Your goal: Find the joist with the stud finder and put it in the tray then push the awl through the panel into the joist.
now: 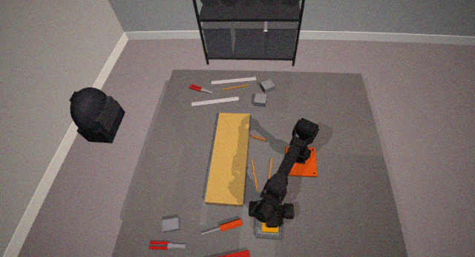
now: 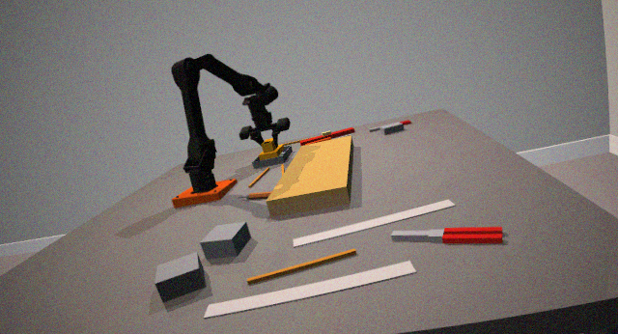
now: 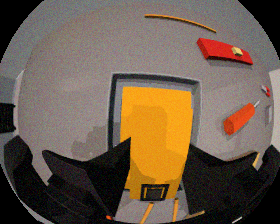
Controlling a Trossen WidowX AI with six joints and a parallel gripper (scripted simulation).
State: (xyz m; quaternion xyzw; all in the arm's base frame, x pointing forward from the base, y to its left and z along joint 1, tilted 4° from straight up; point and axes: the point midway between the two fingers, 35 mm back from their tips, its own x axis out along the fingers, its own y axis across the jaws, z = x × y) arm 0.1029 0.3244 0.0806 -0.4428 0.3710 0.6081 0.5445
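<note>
The grey tray lies 3 cm below my gripper tip and 1 cm to the right of it. Round my gripper tip: indicator window 4 cm to the right, 3 cm above, 1 cm ahead; awl 42 cm to the right, 9 cm ahead, 4 cm below; stud finder 2 cm to the right, 2 cm above.
</note>
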